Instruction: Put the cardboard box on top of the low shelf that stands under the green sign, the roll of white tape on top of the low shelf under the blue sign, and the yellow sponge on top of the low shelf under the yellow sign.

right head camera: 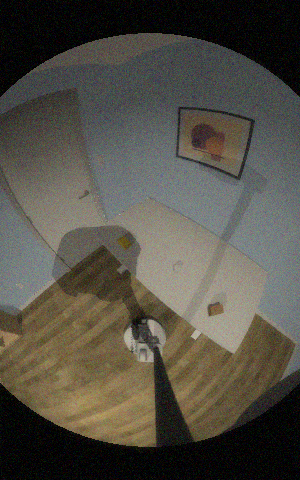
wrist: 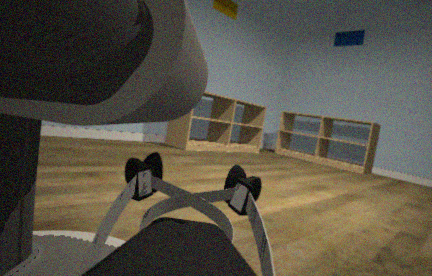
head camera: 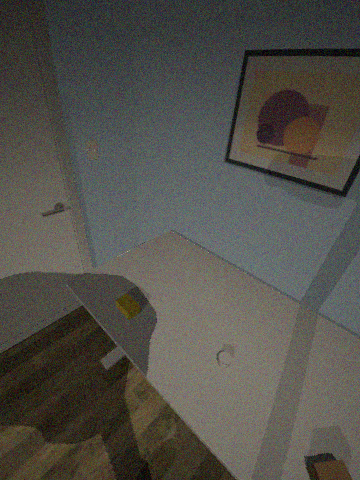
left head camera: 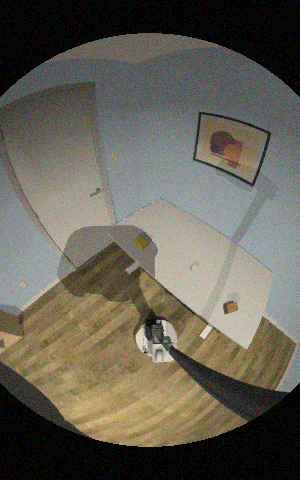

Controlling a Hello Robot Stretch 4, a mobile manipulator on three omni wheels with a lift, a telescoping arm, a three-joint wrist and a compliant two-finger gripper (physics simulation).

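Frame: origin at the robot's base, x ahead, y left, z up, level; millimetres.
Seen in the pictures: gripper, fingertip midpoint: [wrist: 194, 174] [left head camera: 150, 353].
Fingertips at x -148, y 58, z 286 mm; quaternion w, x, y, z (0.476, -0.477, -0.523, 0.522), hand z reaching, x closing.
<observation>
Offsets run from my fingertips to a thing's middle. Level surfaces: height alone.
The yellow sponge @(dx +884, dy +93, dz +429 mm) [head camera: 128, 305] [left head camera: 142, 242] [right head camera: 124, 242] lies near the left end of the white table @(dz +406 mm) [head camera: 190, 300] [left head camera: 170, 225] [right head camera: 160, 225], in shadow. The roll of white tape @(dx +657, dy -306, dz +418 mm) [head camera: 218, 356] [left head camera: 192, 265] [right head camera: 175, 265] is near the table's middle, faint against the top. The brown cardboard box @(dx +323, dy -534, dz +431 mm) [head camera: 331, 470] [left head camera: 230, 307] [right head camera: 215, 309] is towards the right end. In the wrist view my gripper [wrist: 194, 174] is open and empty, above the floor and apart from the table. A yellow sign [wrist: 226, 8] and a blue sign [wrist: 349, 38] hang above two low shelves [wrist: 235, 100] [wrist: 330, 118]. The green sign does not show.
The table's long edge faces my base [left head camera: 170, 332] [right head camera: 157, 330], with white table feet [left head camera: 206, 331] [right head camera: 196, 334] near the floor edge. A door [head camera: 30, 200] [left head camera: 60, 165] is at the left. A framed picture [head camera: 295, 125] [left head camera: 232, 147] hangs behind the table.
</observation>
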